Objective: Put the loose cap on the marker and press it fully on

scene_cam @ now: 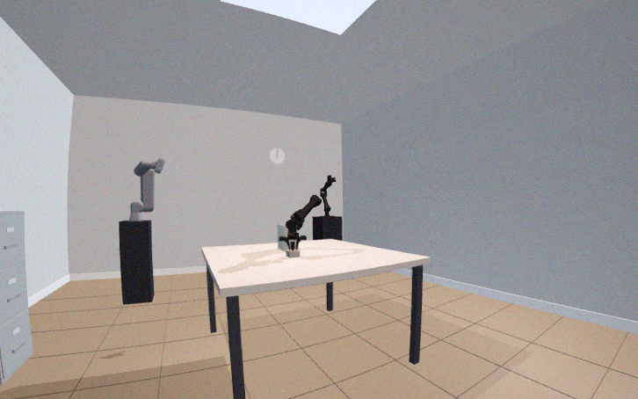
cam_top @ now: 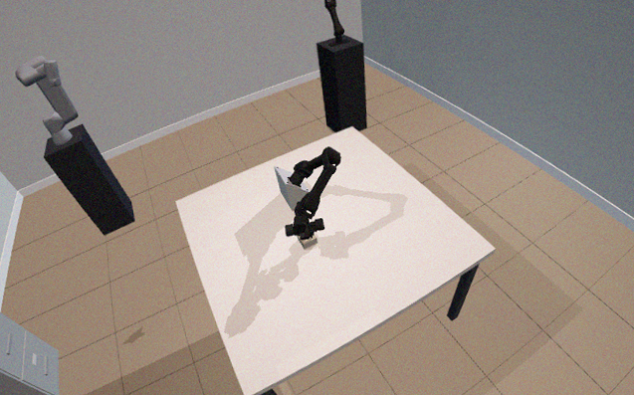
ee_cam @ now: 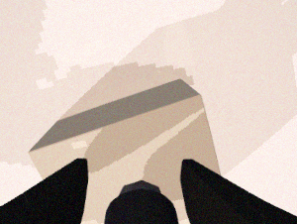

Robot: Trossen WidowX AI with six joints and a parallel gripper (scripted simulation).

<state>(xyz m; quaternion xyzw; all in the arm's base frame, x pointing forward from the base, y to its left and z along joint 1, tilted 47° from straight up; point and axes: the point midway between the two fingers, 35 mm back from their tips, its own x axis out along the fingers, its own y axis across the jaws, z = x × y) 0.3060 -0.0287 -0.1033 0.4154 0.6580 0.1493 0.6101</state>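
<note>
The dark cap is 2 cm behind my gripper tip and 4 cm above it. Also, from my gripper tip: holder block: 2 cm behind, 2 cm below.
</note>
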